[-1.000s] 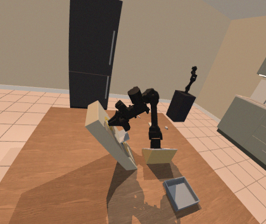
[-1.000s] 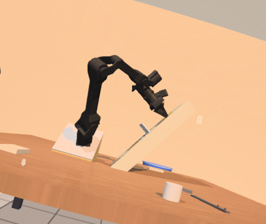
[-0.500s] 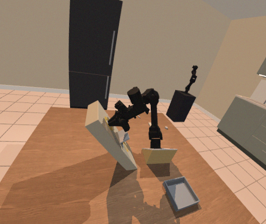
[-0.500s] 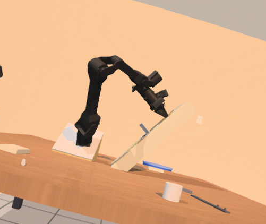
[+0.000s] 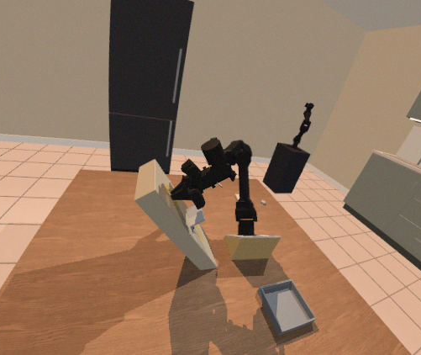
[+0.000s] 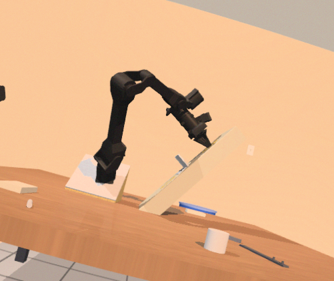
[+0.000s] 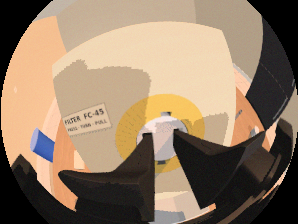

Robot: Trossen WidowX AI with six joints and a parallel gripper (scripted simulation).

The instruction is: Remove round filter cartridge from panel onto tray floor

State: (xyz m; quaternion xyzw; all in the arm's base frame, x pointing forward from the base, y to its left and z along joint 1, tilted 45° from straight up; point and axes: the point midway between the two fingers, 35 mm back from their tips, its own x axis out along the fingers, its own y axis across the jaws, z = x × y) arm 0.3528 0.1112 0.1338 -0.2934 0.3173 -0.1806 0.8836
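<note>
Right now the filter cartridge is 10 mm below my gripper tip and 10 mm ahead of it. Round my gripper tip: peg: 510 mm to the right, 440 mm behind, 270 mm below; tray: 390 mm behind, 300 mm to the left, 270 mm below.
</note>
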